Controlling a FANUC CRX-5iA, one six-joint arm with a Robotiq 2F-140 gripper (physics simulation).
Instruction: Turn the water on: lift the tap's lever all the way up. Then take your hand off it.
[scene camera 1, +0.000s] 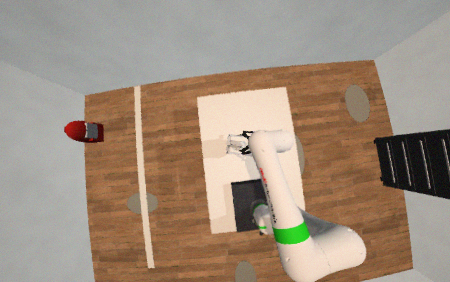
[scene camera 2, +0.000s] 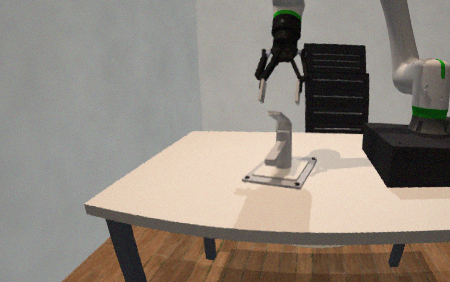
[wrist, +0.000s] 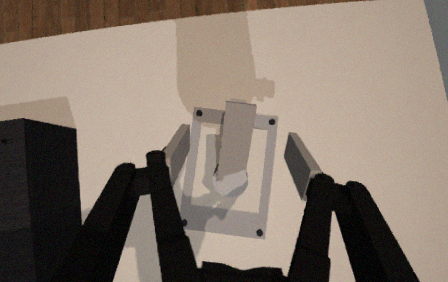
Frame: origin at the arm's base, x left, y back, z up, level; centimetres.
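Where they show: gripper, fingertip midpoint: (scene camera 1: 237, 142) (scene camera 2: 278, 102) (wrist: 237, 140); arm's base, link origin: (scene camera 1: 259, 208) (scene camera 2: 427, 133).
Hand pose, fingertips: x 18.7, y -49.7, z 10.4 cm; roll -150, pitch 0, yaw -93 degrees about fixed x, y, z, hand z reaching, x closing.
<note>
Each offset is from my fingertips to the top centre of the thing. "*": to the spot under its first point. Level surfaces: height alone.
The grey tap @(* dx +0.2, dy +1.5, dz -13.5 cm) (scene camera 2: 284, 150) stands upright on a flat square base plate @(dx -4.3, dy +0.4, dz -20.0 cm) (scene camera 2: 272, 183) (wrist: 269, 175) on the table. Its lever @(dx -0.2, dy +0.0, dz -1.8 cm) (scene camera 2: 281, 118) (wrist: 237, 137) is on top of the body and tilts upward, with its free end above the spout @(dx +2.7, dy -0.2, dz -11.3 cm) (scene camera 2: 274, 153). My gripper (scene camera 2: 279, 101) (wrist: 237, 140) is open and empty. In scene camera 2 its fingertips are above the lever and apart from it. In the wrist view the lever shows between the two spread fingers, lower down. In scene camera 1 the gripper (scene camera 1: 236, 144) is small, and the tap is hard to make out there.
The white table @(dz -21.2 cm) (scene camera 1: 245, 110) (scene camera 2: 165, 185) (wrist: 350, 70) carries the arm's black base block (scene camera 1: 245, 205) (scene camera 2: 410, 160) (wrist: 52, 190) to one side of the tap. A black slatted object (scene camera 1: 417, 162) (scene camera 2: 336, 90) stands beyond the table. A red object (scene camera 1: 77, 131) is far off at the left.
</note>
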